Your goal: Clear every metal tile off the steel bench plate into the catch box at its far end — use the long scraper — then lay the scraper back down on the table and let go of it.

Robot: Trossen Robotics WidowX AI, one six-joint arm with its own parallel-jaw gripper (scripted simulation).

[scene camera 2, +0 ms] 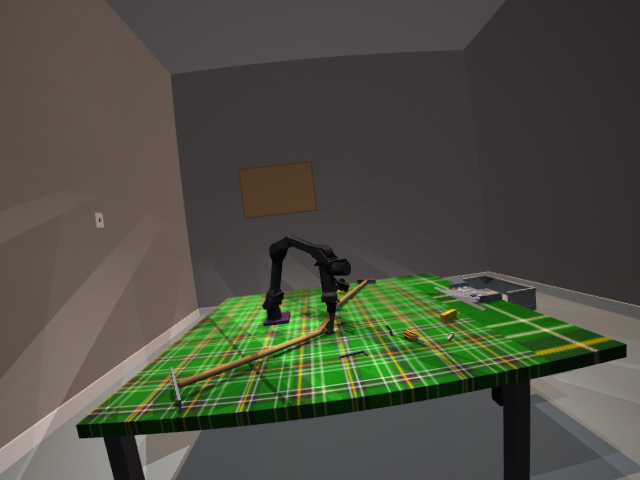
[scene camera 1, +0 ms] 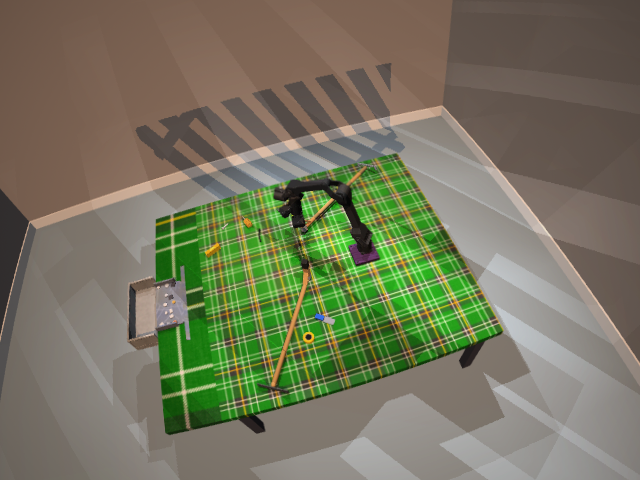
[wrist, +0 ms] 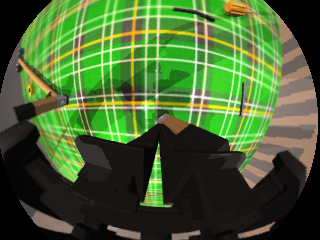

Labels:
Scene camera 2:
long scraper: 327,326
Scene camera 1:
long scraper: 307,276
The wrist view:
gripper: 160,127
long scraper: 200,139
long scraper: 53,100

